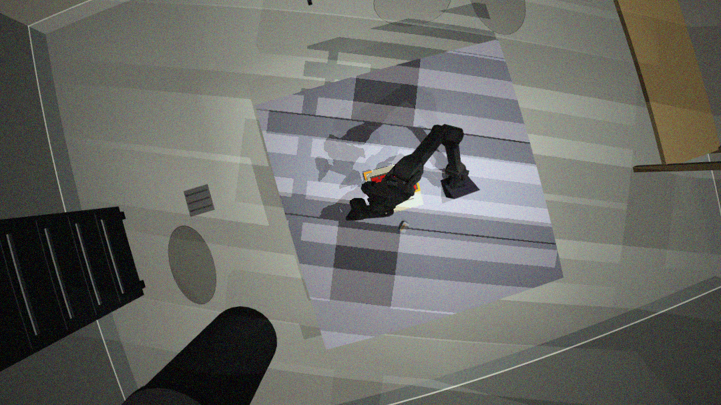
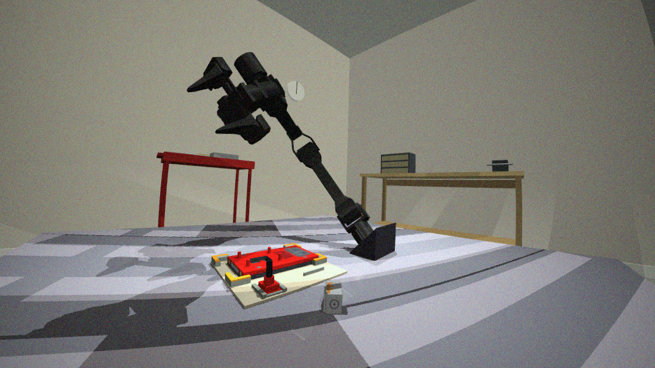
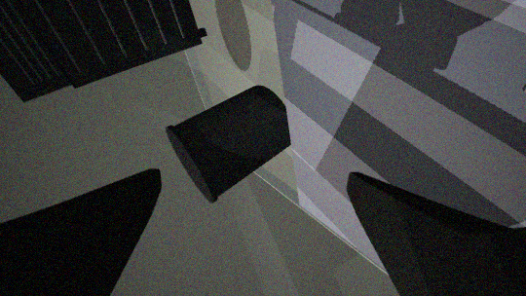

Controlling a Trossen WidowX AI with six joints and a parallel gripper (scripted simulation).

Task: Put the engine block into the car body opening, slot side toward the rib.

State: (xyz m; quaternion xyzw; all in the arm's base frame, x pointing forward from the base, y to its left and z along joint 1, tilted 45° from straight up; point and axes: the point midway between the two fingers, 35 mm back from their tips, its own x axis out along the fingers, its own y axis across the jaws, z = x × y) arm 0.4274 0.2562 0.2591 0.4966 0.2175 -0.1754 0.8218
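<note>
The engine block lies 20 cm behind my gripper tip, 14 cm to the left of it and 32 cm below it. Also, from my gripper tip: black upright peg 13 cm behind, 4 cm to the left, 30 cm below.
</note>
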